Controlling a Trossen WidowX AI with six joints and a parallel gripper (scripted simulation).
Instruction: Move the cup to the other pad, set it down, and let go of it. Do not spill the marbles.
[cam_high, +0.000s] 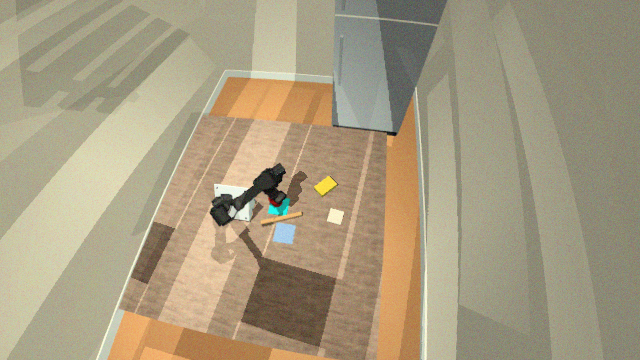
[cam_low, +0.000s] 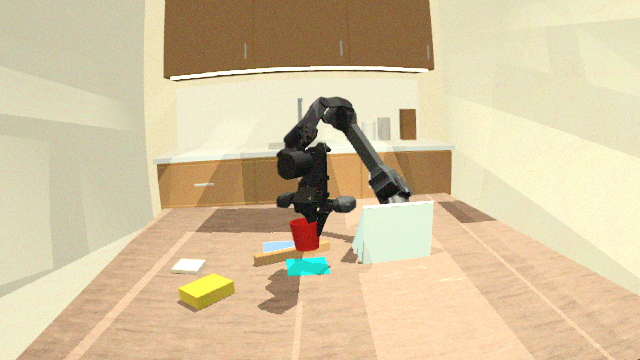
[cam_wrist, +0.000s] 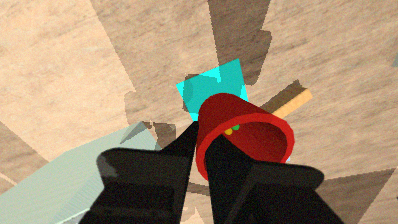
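Right now my gripper tip is 10 cm above the cyan pad, 3 cm short of it and 2 cm to the left of it. Also, from my gripper tip: light blue pad 17 cm to the right, 10 cm below, 8 cm ahead; then wooden stick 9 cm to the right, 9 cm below, 5 cm ahead; then red cup 3 cm ahead, 2 cm to the right.
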